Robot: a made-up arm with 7 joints.
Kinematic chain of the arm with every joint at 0, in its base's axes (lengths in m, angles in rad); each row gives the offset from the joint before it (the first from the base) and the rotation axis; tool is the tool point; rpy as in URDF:
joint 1: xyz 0 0 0.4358 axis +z
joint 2: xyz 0 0 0 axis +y
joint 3: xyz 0 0 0.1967 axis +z
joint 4: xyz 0.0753 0 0 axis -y
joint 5: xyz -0.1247 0 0.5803 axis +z
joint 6: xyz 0 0 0 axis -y
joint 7: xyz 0.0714 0 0 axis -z
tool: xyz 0 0 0 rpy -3.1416 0 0
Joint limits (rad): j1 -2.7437..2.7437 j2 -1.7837..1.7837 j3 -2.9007..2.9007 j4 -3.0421..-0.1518 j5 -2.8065..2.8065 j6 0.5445..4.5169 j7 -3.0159..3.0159
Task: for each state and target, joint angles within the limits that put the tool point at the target. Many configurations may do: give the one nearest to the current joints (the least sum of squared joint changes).
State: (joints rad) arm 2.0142 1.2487 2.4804 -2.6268 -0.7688 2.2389 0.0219
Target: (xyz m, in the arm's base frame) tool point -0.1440 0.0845 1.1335
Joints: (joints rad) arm 1.6714 1.6158 2.9007 -2.0175 -0.8206 2.3430 0.0219
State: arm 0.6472 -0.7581 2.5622 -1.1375 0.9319 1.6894 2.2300
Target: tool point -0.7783 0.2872 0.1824
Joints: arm 0.0160 -1.3975 2.4936 -0.8654 0.9009 1.7079 2.2300
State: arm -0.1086 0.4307 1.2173 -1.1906 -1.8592 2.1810 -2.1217
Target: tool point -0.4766 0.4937 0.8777
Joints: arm 0.4048 -0.1295 1.7966 -1.3155 -1.8372 2.1253 -2.1217
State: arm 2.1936 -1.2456 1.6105 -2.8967 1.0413 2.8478 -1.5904
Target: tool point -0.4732 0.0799 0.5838
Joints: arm 2.2339 -1.5782 1.3231 -2.9386 1.0846 2.9200 -1.5904
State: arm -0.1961 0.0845 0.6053 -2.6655 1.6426 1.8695 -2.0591
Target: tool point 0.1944 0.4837 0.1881
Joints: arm 0.3712 -0.2419 0.9783 -2.6746 1.6692 1.9397 -2.0591
